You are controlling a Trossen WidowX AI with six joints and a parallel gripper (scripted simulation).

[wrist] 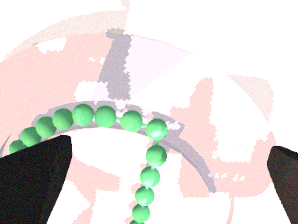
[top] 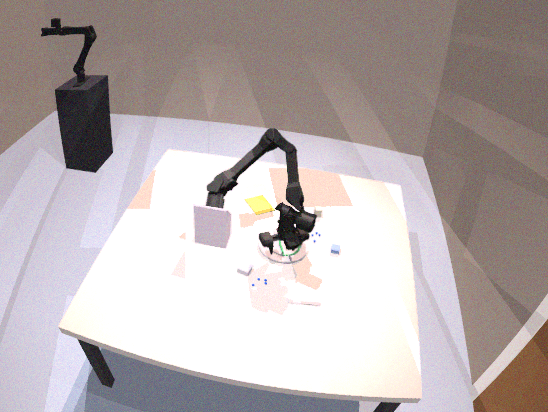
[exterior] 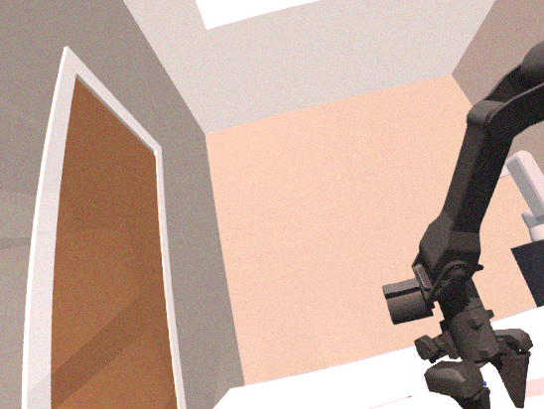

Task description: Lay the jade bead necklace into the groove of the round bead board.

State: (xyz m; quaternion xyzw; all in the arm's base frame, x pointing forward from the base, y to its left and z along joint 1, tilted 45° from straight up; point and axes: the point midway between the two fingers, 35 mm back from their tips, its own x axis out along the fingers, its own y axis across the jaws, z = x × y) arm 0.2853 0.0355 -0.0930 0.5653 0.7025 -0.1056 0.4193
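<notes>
My gripper tip is 60 mm to the right of the round white bead board and 20 mm above it. From my gripper tip the other things lie so: thin rod 230 mm to the right, 110 mm ahead, 20 mm below; then blue block 210 mm ahead, 90 mm to the left, 20 mm below; then cream block 310 mm to the left, 120 mm ahead, 10 mm below.
</notes>
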